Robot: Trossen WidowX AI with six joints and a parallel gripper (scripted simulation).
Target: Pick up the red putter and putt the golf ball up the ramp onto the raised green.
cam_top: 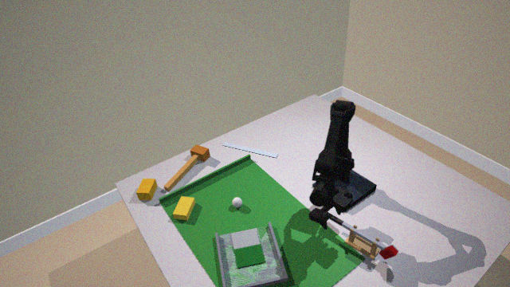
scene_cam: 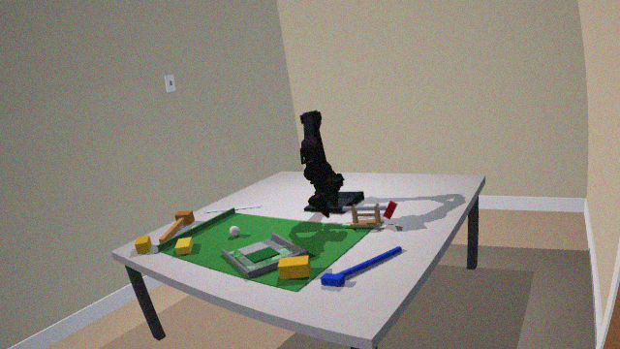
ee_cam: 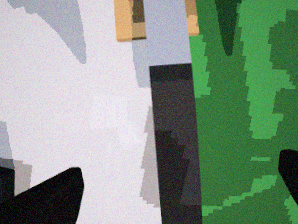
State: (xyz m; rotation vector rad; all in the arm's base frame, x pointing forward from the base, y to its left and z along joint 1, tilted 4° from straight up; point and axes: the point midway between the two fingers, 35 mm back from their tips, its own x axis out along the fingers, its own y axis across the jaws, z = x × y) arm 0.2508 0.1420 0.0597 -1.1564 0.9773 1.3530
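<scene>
Now: the red putter 2 cm behind my gripper tip, 11 cm to the left of it and 1 cm above it. Round my gripper tip: small wooden rack 2 cm behind, 13 cm to the left, 1 cm below; then white golf ball 19 cm ahead, 35 cm to the right, 2 cm below; then green mat 22 cm ahead, 22 cm to the right, 5 cm below.
</scene>
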